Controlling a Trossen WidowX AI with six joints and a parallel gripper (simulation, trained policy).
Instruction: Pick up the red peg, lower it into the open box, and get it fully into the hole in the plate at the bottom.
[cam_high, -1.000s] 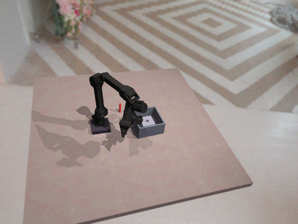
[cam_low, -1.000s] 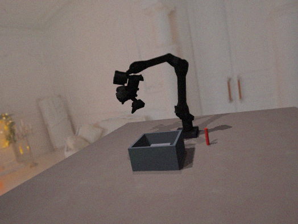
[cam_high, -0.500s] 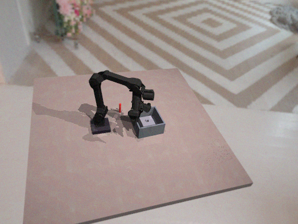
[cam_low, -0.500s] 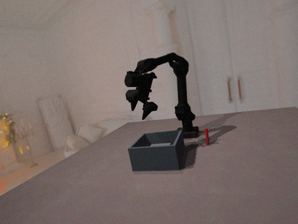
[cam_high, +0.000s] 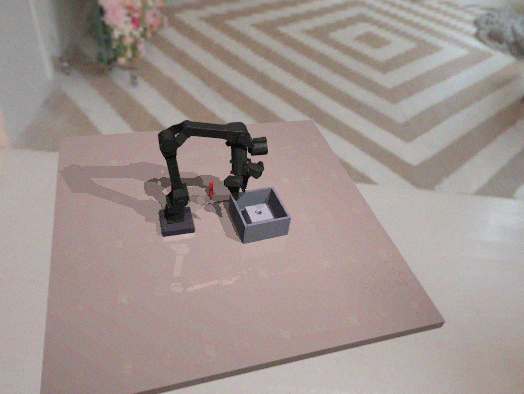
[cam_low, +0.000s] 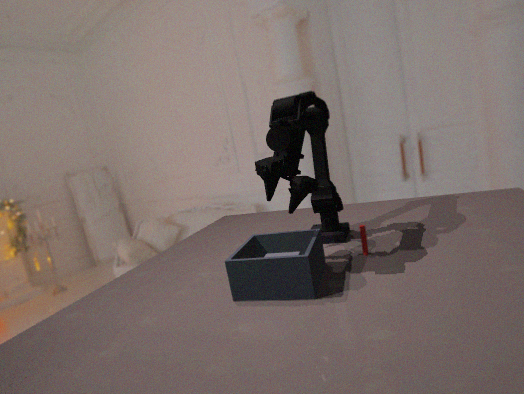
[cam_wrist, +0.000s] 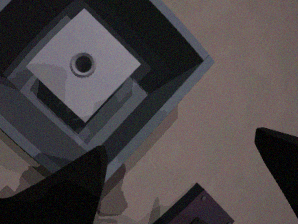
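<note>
Now: gripper tip 20 cm to the right of the red peg, 13 cm above it and 5 cm past it. The rest, counted from my gripper tip: grey-blue box: 14 cm below, 9 cm ahead; pale plate: 12 cm below, 9 cm ahead.
</note>
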